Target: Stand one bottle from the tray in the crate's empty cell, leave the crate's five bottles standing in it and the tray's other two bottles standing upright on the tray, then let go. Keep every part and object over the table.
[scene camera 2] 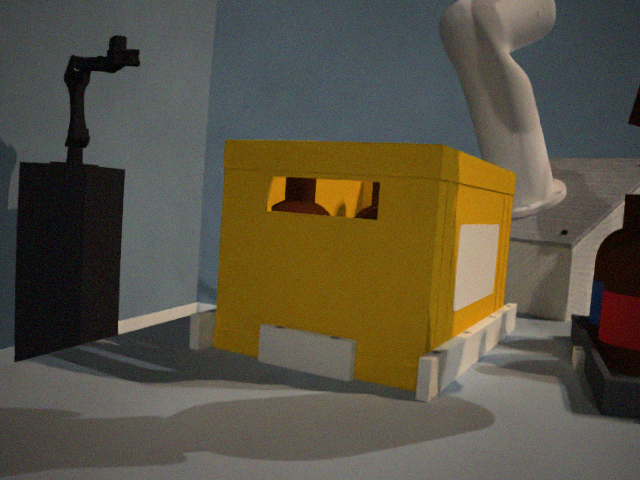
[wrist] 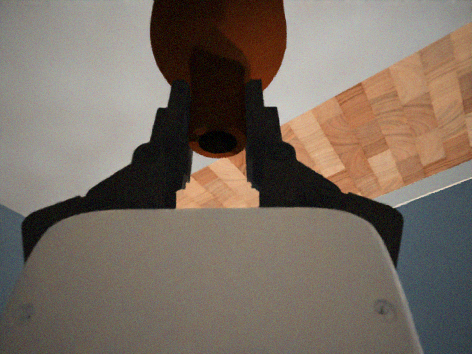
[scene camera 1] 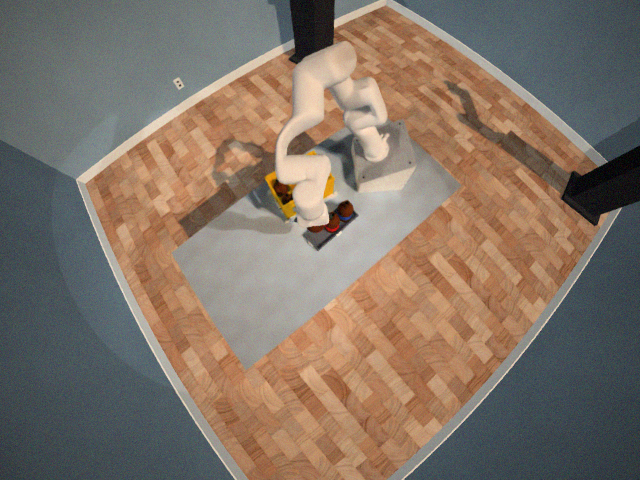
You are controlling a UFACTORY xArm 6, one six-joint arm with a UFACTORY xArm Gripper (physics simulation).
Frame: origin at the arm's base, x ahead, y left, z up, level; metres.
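Seen in the pictures: gripper, between the fingertips: (wrist: 218,105) (scene camera 1: 314,223); arm's base, origin of its link: (scene camera 2: 525,200) (scene camera 1: 376,150).
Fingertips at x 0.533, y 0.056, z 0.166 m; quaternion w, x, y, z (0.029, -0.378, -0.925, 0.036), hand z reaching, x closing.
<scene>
Pixels of each thing's top centre, then the offset from my fingertips to it. Level surfaces: height alone.
- brown bottle, centre of its top: (wrist: 219,104) 0.014 m back, 0.012 m right, 0.029 m up
- tray, centre of its top: (scene camera 1: 331,225) 0.119 m back, 0.004 m right, 0.293 m down
- blue-label bottle, centre of its top: (scene camera 1: 346,202) 0.207 m back, 0.007 m left, 0.159 m down
- red-label bottle, centre of its top: (scene camera 1: 332,214) 0.120 m back, 0.006 m right, 0.159 m down
- yellow crate, centre of its top: (scene camera 2: 391,157) (scene camera 1: 298,177) 0.161 m back, 0.242 m right, 0.144 m down
- pale grey table top, height of its surface: 0.319 m down
In the wrist view my gripper (wrist: 218,105) is shut on the neck of a brown bottle (wrist: 217,30). Part of this bottle (scene camera 1: 315,228) (scene camera 2: 636,111) shows under the arm in scene camera 1 and at the right edge of scene camera 2, tilted and raised above the tray (scene camera 1: 317,241) (scene camera 2: 617,400). The blue-label bottle (scene camera 1: 345,209) (scene camera 2: 596,304) and the red-label bottle (scene camera 1: 332,222) (scene camera 2: 620,320) stand upright on the tray. The yellow crate (scene camera 1: 288,208) (scene camera 2: 330,273) stands beside it. Brown bottles (scene camera 1: 281,188) (scene camera 2: 300,198) show inside; the arm and walls hide the rest, including the empty cell.
Low white blocks (scene camera 2: 307,351) (scene camera 2: 465,343) stand around the crate's base. The arm's grey pedestal (scene camera 1: 385,167) (scene camera 2: 540,273) is behind the tray. The arm passes over the crate. The pale grey table top (scene camera 1: 248,299) ends against the wood floor (scene camera 1: 439,310).
</scene>
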